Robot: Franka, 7 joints.
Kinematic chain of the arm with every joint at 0, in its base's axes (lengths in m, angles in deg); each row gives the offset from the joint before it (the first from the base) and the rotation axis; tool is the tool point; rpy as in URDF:
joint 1: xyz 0 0 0.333 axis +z
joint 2: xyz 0 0 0 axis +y
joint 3: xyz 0 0 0.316 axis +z
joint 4: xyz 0.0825 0 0 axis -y
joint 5: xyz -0.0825 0 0.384 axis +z
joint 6: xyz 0 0 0 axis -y
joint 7: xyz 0.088 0 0 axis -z
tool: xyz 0 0 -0.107 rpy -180 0 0
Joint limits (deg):
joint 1: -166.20..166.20
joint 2: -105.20..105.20
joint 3: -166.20..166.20
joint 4: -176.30..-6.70
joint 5: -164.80..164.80
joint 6: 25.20..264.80
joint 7: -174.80..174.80
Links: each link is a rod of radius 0.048 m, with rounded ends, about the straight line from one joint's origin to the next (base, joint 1, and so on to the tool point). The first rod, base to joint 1, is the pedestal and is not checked.
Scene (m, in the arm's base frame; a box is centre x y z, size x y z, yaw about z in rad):
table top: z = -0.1
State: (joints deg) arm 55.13 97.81 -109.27 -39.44 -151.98 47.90 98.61
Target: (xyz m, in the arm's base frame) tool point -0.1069 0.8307 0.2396
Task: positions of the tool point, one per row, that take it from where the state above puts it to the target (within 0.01 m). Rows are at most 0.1 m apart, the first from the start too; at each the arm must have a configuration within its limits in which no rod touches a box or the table.
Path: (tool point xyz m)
1: 0.4825 0.6193 0.3389
2: 0.4171 0.6922 0.3282
3: 0.3417 0.7527 0.3155
4: 0.2586 0.7994 0.3014
5: 0.1696 0.8312 0.2860
6: 0.0772 0.8471 0.2701
7: -0.0157 0.8468 0.2545
8: -0.1069 0.8307 0.2396

